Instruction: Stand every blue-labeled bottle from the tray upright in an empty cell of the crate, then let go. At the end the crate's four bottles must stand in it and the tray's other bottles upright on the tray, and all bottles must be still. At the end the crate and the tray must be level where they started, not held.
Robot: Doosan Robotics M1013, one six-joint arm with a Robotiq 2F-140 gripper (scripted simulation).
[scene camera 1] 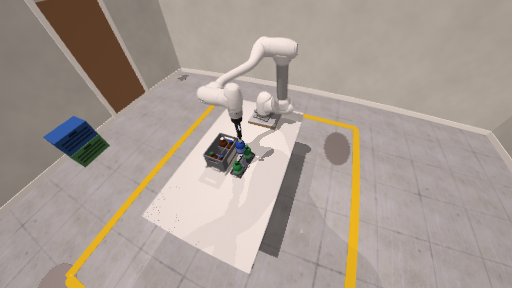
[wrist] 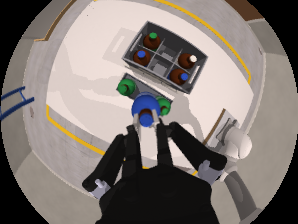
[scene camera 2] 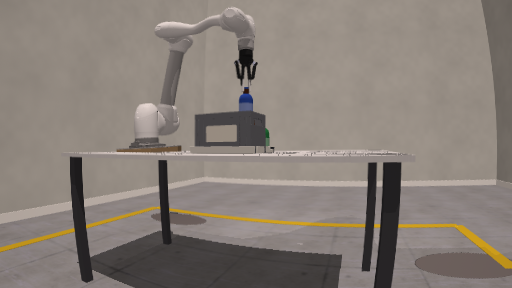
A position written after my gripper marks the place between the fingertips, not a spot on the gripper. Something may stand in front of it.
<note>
In view: my gripper (wrist: 146, 117) and a grey crate (scene camera 2: 237, 128).
The grey crate also shows in the wrist view (wrist: 171, 43).
</note>
